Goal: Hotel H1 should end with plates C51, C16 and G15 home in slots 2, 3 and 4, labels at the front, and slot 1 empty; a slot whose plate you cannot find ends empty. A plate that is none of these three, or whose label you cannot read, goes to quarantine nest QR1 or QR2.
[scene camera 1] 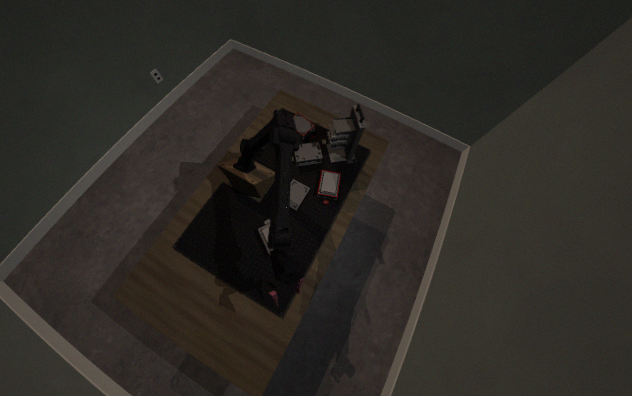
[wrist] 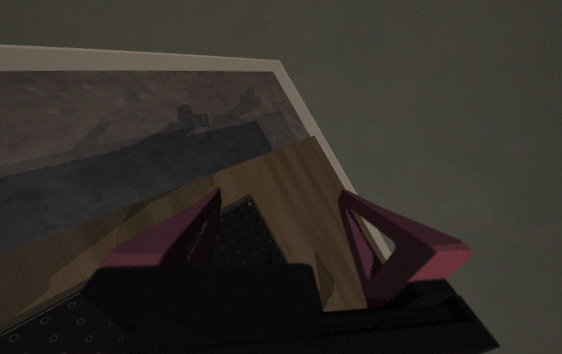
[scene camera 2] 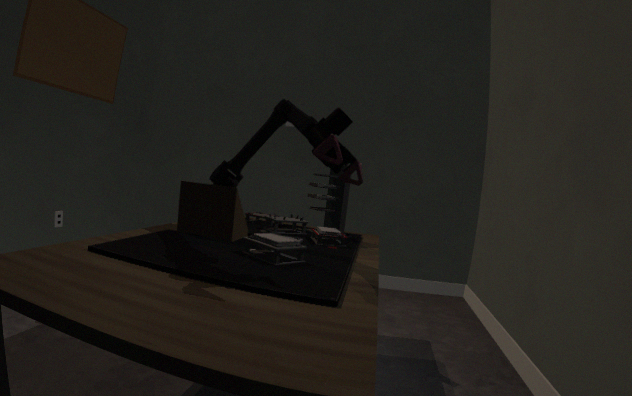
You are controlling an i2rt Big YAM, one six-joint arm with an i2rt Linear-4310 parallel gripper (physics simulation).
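Pixels of known places: gripper, fingertip midpoint: [scene camera 1: 288,299] [wrist: 282,194] [scene camera 2: 351,173]; arm's base, origin of the base link: [scene camera 1: 244,167] [scene camera 2: 209,204].
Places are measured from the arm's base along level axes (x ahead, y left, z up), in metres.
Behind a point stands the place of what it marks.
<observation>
My gripper [scene camera 1: 287,291] @[z 0.170, x 0.522, y -0.493 m] [scene camera 2: 342,164] [wrist: 282,194] @[z 0.170, x 0.522, y -0.493 m] is open and empty, high above the mat's near corner. The hotel [scene camera 1: 357,135] @[z 0.157, x 0.517, y 0.360 m] [scene camera 2: 336,215] @[z -0.014, x 0.492, y 0.386 m] stands upright at the back right, with several level shelves on its side; which slots hold plates is unclear. A pale plate on a stand [scene camera 1: 265,234] @[z -0.042, x 0.275, y -0.284 m] [scene camera 2: 276,239] @[z -0.042, x 0.332, y -0.312 m] is partly hidden by the arm in scene camera 1. A red-edged nest with a white top [scene camera 1: 329,183] @[z -0.051, x 0.473, y 0.134 m] [scene camera 2: 328,230] @[z -0.052, x 0.470, y 0.110 m] stands in front of the hotel. Another red-edged nest [scene camera 1: 303,125] @[z -0.066, x 0.156, y 0.461 m] lies further back. No label is legible.
A grey stand with a pale top [scene camera 1: 308,152] @[z -0.046, x 0.276, y 0.271 m] is beside the hotel. A flat pale panel [scene camera 1: 299,194] @[z -0.094, x 0.334, y 0.013 m] lies near the arm's wooden base [scene camera 1: 250,182] @[z 0.075, x 0.108, y -0.090 m] [scene camera 2: 207,210] @[z -0.014, x 0.024, y -0.086 m]. The dark perforated mat [scene camera 1: 210,240] @[z -0.106, x 0.001, y -0.432 m] [scene camera 2: 150,250] @[z -0.106, x -0.009, y -0.455 m] [wrist: 240,240] @[z -0.106, x 0.464, y -0.536 m] lies on the wooden table [scene camera 1: 200,330] @[z -0.119, x 0.185, y -0.834 m] [scene camera 2: 200,315] @[z -0.119, x 0.283, y -0.787 m] [wrist: 295,185] @[z -0.119, x 0.480, y -0.764 m].
</observation>
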